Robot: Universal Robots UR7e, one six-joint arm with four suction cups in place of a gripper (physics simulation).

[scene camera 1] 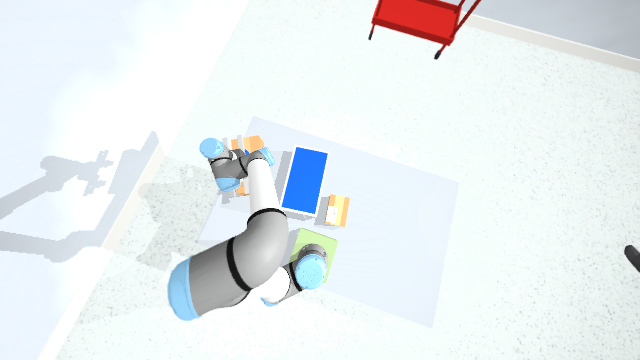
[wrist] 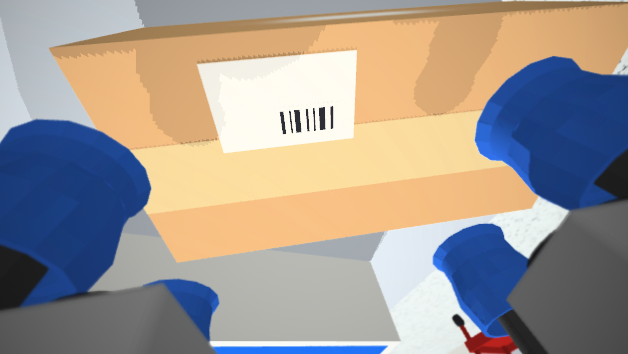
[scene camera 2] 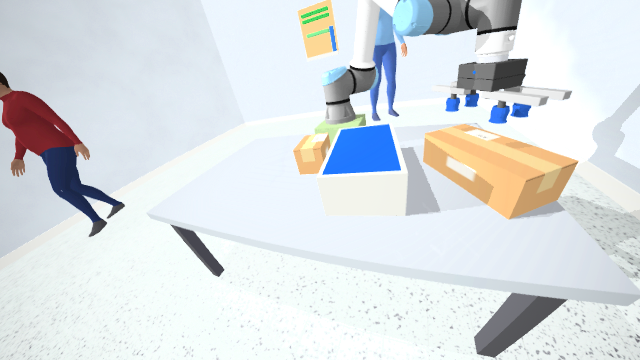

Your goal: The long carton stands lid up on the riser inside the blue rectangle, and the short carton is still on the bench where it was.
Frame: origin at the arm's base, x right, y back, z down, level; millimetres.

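Seen in the pictures: hand, tool point: (wrist: 325,223) (scene camera 2: 482,112); arm's base, link origin: (scene camera 2: 340,119).
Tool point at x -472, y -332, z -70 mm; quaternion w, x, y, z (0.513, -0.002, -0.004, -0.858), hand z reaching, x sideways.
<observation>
Offsets run from my tool point to a thing's top centre. Level surfaces: height alone.
The long carton @(dz +70, dx -6, dy -47 mm) (scene camera 1: 253,143) (scene camera 2: 500,165) (wrist: 300,175) stands on the bench @(dz +173 mm) (scene camera 1: 400,240) (scene camera 2: 250,210), lid side up with its tape strip and label on top, apart from the riser. The arm hides part of it in scene camera 1. The white riser @(dz +53, dx +322, dy -45 mm) (scene camera 2: 365,195) (wrist: 300,300) bears the blue rectangle @(dz +53, dx +322, dy -45 mm) (scene camera 1: 305,180) (scene camera 2: 365,150) on its top, with no carton on it. The short carton @(dz +70, dx +531, dy +65 mm) (scene camera 1: 337,210) (scene camera 2: 311,154) stands on the bench on the riser's other side. My gripper (scene camera 2: 486,107) (wrist: 320,220) is open; its four blue cups hang above the long carton, not touching it.
The arm's base stands on a green block (scene camera 1: 332,250) (scene camera 2: 322,131) near the short carton. A red cart (scene camera 1: 415,20) (wrist: 492,345) stands off the bench. A person in red (scene camera 2: 40,120) and one in light blue (scene camera 2: 385,55) stand beyond the bench.
</observation>
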